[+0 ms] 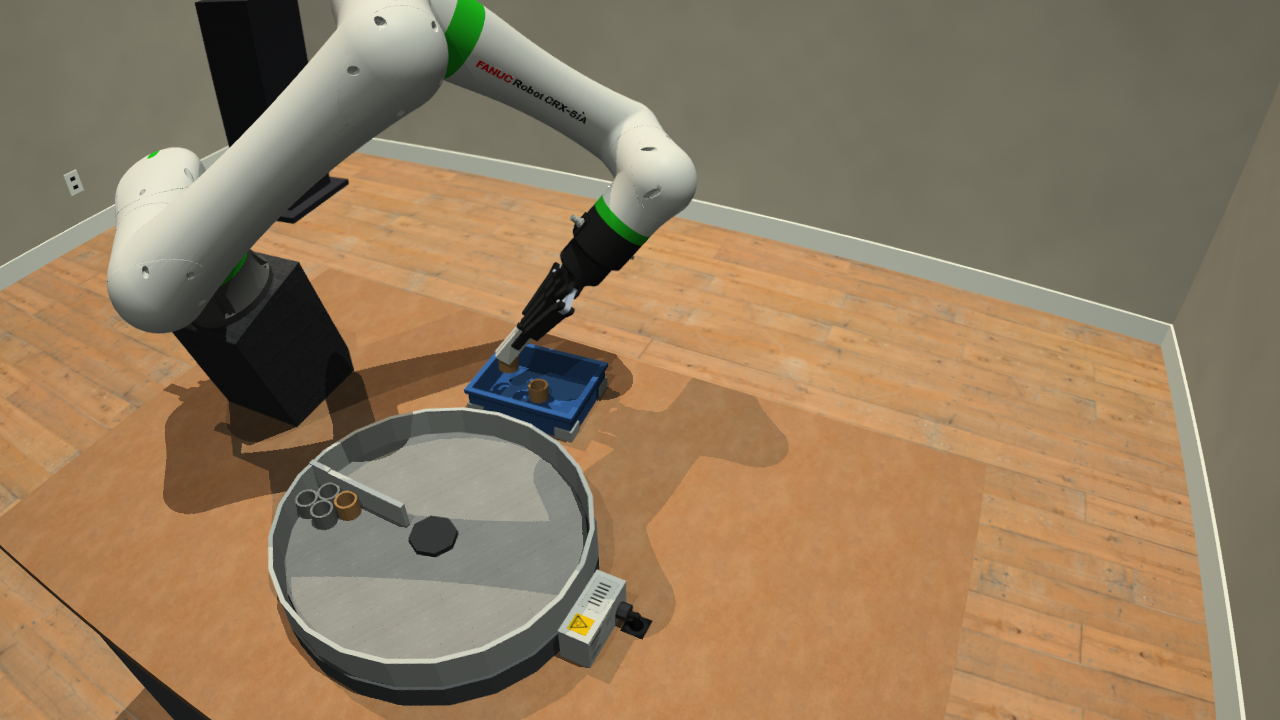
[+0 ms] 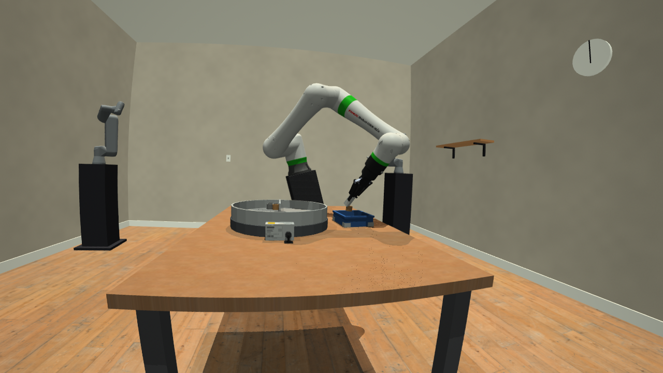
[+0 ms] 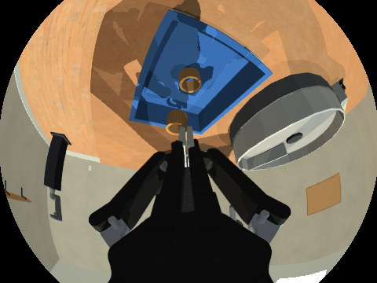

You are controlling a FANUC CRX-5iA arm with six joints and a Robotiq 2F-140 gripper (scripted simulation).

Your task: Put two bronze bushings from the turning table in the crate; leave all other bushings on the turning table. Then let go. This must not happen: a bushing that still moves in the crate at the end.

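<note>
My gripper is now 8 cm above the blue crate and 3 cm short of it. The rest, counted from my hand: grey turning table 35 cm to the right, 6 cm below, 4 cm ahead.
</note>
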